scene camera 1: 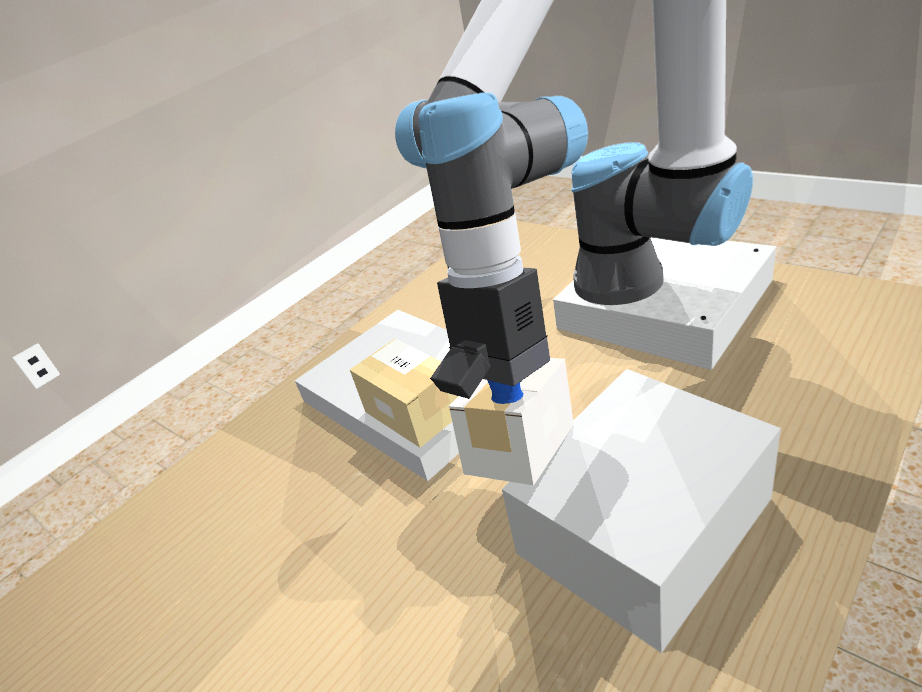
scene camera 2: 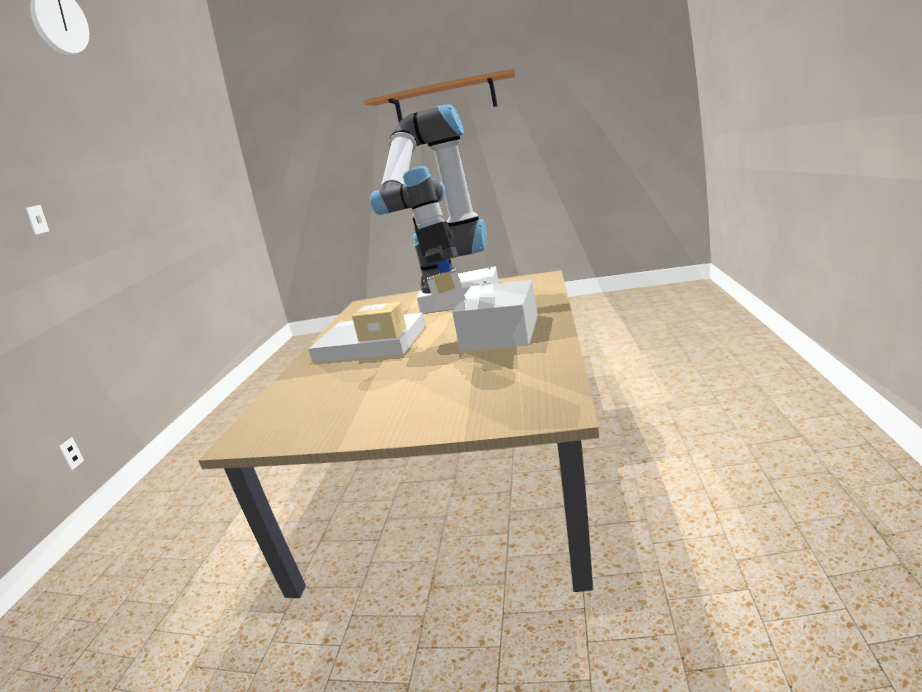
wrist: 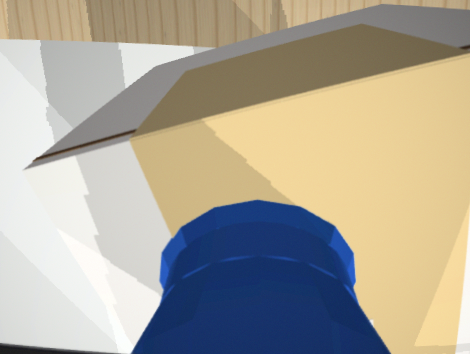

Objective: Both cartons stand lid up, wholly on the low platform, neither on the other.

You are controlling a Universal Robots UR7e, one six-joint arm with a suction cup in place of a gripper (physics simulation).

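Places are measured from the arm's base along level axes (x ahead, y left, z up), in millimetres.
Pixels of known places: end effector, tool point: (scene camera 1: 508,406) (scene camera 2: 447,276) (wrist: 257,239); arm's base, origin of the base link: (scene camera 1: 618,282).
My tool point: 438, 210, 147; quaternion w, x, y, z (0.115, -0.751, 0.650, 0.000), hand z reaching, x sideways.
Ahead of a thing's pixels: the offset from my tool point to its middle, as dx, dy, dz. Level surfaces: height alone.
The white carton @[-19, -18, -39] (scene camera 1: 547,417) (scene camera 2: 444,283) (wrist: 325,140), with tan tape, hangs lid up from my blue suction cup (scene camera 1: 507,397) (scene camera 2: 444,268) (wrist: 257,250). The cup is on its taped top, so my gripper is shut on it. The carton is in the air between the low platform and the tall block, near the block's left edge. Its exact height is hard to tell. The brown carton @[-12, -255, -121] (scene camera 1: 402,394) (scene camera 2: 378,324) stands on the low platform @[-64, -342, -188] (scene camera 1: 327,372) (scene camera 2: 357,350), with a printed white label on its top. The held carton hides part of the platform's right side in scene camera 1.
A taller white-grey block @[-93, +100, -152] (scene camera 1: 670,446) (scene camera 2: 491,327) stands right of the low platform, with a shadow across its top. The robot's white base plinth (scene camera 1: 633,327) is at the back. All stand on the wooden table @[dz -212] (scene camera 1: 223,558) (scene camera 2: 402,409).
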